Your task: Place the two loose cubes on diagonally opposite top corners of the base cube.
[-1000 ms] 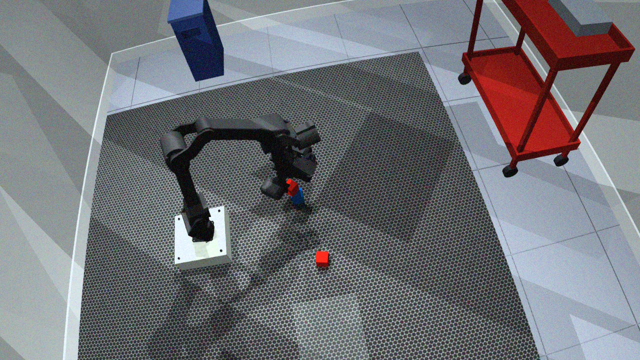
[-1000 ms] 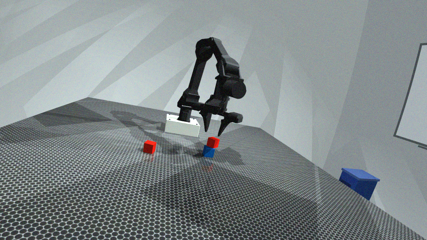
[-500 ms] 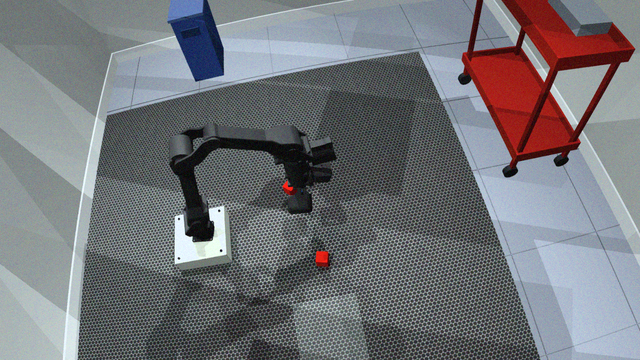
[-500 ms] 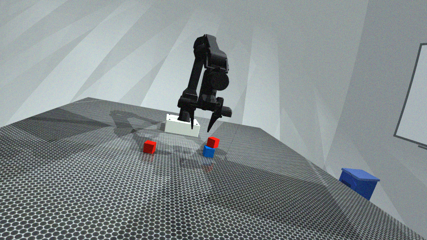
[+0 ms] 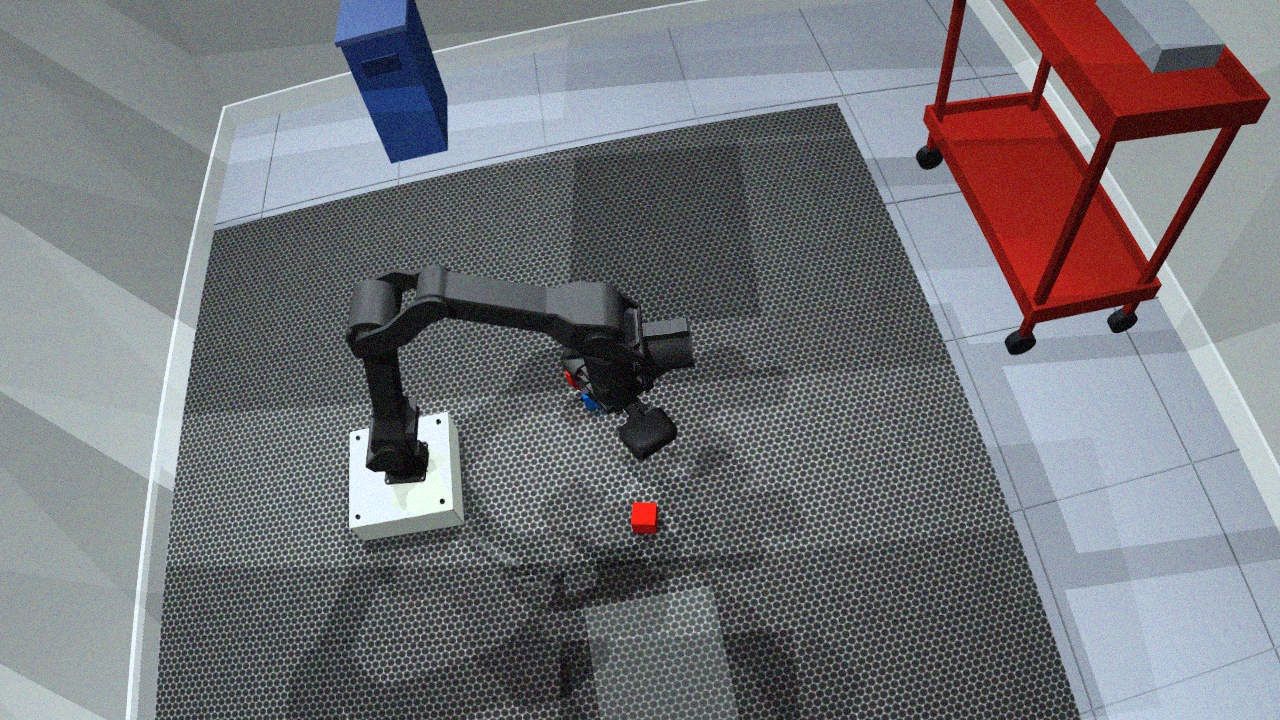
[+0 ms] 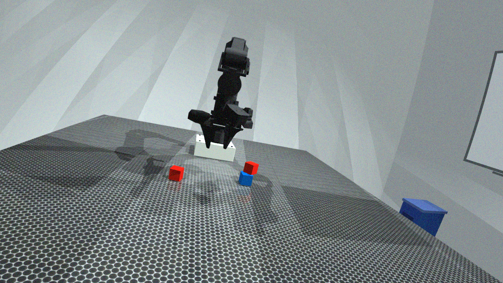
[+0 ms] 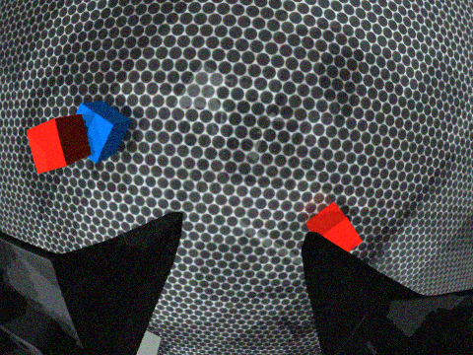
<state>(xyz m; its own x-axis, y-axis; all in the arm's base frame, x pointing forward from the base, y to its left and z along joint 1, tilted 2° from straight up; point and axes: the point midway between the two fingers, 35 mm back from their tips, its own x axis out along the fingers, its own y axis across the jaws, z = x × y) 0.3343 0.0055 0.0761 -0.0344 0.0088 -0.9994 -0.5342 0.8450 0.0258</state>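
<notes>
My gripper tip is now 110 mm to the right of the blue base cube, 90 mm above it and 50 mm past it.
</notes>
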